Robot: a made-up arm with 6 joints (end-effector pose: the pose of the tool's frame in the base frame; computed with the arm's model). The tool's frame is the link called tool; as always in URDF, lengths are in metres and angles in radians. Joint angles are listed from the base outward.
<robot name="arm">
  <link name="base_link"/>
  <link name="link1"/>
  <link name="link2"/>
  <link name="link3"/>
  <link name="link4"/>
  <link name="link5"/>
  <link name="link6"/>
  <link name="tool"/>
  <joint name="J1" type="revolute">
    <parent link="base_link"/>
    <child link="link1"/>
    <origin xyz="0 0 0.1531" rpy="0 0 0"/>
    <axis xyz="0 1 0"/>
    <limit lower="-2.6" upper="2.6" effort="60" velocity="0.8"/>
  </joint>
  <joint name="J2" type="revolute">
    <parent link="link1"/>
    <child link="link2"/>
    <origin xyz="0.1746 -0.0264 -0.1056" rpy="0 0 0"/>
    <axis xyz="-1 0 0"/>
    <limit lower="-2.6" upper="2.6" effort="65" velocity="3.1"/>
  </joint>
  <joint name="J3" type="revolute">
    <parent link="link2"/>
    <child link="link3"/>
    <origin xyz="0.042 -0.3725 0.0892" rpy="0 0 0"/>
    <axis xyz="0 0 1"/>
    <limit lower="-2.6" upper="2.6" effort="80" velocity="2.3"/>
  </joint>
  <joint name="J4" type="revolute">
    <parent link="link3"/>
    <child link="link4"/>
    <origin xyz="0.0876 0.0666 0.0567" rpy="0 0 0"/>
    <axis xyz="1 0 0"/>
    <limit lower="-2.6" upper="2.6" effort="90" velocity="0.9"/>
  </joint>
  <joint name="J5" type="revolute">
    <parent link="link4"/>
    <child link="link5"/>
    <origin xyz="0.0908 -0.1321 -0.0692" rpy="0 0 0"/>
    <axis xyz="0 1 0"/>
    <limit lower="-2.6" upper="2.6" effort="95" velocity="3.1"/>
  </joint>
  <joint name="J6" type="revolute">
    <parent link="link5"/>
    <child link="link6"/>
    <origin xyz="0.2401 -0.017 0.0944" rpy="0 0 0"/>
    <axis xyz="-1 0 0"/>
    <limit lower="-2.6" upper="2.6" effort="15" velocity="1"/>
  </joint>
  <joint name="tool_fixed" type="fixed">
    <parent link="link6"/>
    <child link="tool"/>
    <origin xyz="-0.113 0.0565 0.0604" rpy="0 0 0"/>
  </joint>
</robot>
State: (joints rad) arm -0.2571 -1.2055 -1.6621 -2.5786 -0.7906 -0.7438
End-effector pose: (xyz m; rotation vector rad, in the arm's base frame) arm 0.6024 -0.3139 -0.2801 -0.0737 0.9294 0.3942
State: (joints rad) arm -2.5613 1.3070 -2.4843 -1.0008 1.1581 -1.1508
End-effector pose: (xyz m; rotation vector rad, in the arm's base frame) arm -0.1027 0.0689 -0.3100 -1.9745 0.4114 -0.2202
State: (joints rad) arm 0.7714 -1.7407 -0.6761 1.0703 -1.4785 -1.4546
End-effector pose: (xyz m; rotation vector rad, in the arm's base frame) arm -0.2625 0.0498 -0.3807 0.6382 -1.8537 -2.3042
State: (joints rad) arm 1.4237 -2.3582 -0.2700 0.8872 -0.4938 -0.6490
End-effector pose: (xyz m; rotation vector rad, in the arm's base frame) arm -0.5295 0.2780 -0.3090 -1.1893 0.6081 2.3034
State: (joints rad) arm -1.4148 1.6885 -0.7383 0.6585 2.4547 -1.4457
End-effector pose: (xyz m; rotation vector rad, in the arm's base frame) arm -0.2873 -0.1662 0.6025 1.9608 -0.4071 -0.8880
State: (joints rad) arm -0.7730 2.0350 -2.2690 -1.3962 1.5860 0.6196
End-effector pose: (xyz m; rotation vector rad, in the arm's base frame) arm -0.2381 0.3581 0.2892 1.6041 -0.1472 -2.0928
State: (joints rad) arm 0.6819 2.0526 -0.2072 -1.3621 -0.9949 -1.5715
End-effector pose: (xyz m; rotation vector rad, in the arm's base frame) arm 0.2516 0.4271 -0.1143 -1.5432 1.1605 1.2074
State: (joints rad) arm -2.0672 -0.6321 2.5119 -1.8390 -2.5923 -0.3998
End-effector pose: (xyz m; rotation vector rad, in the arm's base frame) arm -0.0644 -0.4849 0.4133 0.5397 -1.0610 -0.5480
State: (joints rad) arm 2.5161 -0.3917 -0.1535 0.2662 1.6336 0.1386
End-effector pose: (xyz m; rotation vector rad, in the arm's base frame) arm -0.6216 -0.3516 0.0994 -0.7195 -2.0762 0.3704
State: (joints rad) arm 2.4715 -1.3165 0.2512 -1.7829 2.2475 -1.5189
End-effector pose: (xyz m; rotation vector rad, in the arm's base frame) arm -0.6452 -0.5332 0.2177 1.5469 -1.5509 1.3678
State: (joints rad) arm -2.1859 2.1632 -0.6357 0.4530 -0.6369 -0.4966
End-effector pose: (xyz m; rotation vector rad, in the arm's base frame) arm -0.3662 0.4748 0.2518 1.4664 2.3328 1.1335
